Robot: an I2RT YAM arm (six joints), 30 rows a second.
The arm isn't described. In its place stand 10 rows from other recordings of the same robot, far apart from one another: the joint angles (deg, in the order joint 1, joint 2, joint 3, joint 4, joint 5, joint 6), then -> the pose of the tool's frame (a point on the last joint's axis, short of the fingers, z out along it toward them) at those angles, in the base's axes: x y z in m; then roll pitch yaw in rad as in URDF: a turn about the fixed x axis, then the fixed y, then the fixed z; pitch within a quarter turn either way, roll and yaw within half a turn.
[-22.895, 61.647, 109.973, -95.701, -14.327, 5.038] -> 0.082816 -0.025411 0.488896 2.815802 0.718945 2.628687
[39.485, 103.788, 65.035, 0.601, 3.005, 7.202] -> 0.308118 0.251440 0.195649 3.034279 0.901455 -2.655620
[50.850, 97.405, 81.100, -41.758, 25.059, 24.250] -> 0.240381 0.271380 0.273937 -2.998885 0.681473 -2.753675
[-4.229, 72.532, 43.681, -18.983, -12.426, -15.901] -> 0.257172 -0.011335 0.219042 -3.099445 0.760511 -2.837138
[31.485, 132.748, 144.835, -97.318, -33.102, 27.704] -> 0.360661 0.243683 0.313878 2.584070 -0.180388 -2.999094
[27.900, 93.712, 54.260, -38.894, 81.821, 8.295] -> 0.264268 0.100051 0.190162 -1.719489 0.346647 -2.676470
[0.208, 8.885, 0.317, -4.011, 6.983, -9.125] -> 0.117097 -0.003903 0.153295 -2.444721 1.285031 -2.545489
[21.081, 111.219, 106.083, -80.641, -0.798, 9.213] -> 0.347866 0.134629 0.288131 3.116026 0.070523 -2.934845
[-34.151, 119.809, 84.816, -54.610, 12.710, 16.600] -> 0.315959 -0.223795 0.142498 -2.930664 0.069551 2.262414
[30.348, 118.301, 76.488, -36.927, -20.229, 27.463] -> 0.329254 0.207035 0.121987 2.739867 0.016865 -3.059507
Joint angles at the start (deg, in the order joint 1, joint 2, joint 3, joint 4, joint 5, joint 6):
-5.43 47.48 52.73 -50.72 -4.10 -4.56
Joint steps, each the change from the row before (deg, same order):
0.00 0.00 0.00 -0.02 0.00 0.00
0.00 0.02 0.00 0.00 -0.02 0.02
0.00 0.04 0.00 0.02 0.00 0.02
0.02 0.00 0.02 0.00 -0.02 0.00
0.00 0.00 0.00 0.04 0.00 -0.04
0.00 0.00 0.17 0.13 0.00 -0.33
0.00 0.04 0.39 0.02 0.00 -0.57
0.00 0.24 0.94 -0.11 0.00 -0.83
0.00 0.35 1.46 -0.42 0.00 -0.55
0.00 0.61 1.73 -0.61 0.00 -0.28
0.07 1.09 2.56 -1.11 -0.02 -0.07
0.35 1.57 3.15 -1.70 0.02 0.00
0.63 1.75 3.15 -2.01 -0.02 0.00
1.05 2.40 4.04 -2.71 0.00 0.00
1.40 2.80 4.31 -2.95 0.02 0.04
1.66 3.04 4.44 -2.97 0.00 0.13
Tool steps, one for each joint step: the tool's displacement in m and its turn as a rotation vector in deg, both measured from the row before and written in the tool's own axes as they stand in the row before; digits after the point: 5 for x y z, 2 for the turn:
0.00004 0.00000 0.00000 0.00 0.02 0.00
-0.00002 0.00001 0.00008 -0.02 0.02 0.02
-0.00007 -0.00002 0.00016 0.00 0.02 0.02
-0.00008 0.00007 -0.00008 -0.03 -0.02 -0.02
-0.00008 -0.00001 0.00000 0.00 -0.04 -0.04
-0.00090 -0.00002 -0.00068 0.02 -0.30 -0.35
-0.00156 -0.00003 -0.00138 0.03 -0.37 -0.60
-0.00355 -0.00014 -0.00273 0.06 -0.59 -0.87
-0.00500 -0.00024 -0.00432 0.08 -0.68 -0.60
-0.00582 -0.00039 -0.00423 0.06 -0.50 -0.32
-0.00830 -0.00044 -0.00534 -0.03 -0.36 -0.14
-0.00970 0.00016 -0.00534 -0.25 0.11 -0.23
-0.00917 0.00102 -0.00431 -0.56 0.57 -0.38
-0.01145 0.00205 -0.00455 -0.89 1.02 -0.65
-0.01210 0.00306 -0.00337 -1.15 1.38 -0.85
-0.01250 0.00396 -0.00236 -1.33 1.50 -0.96

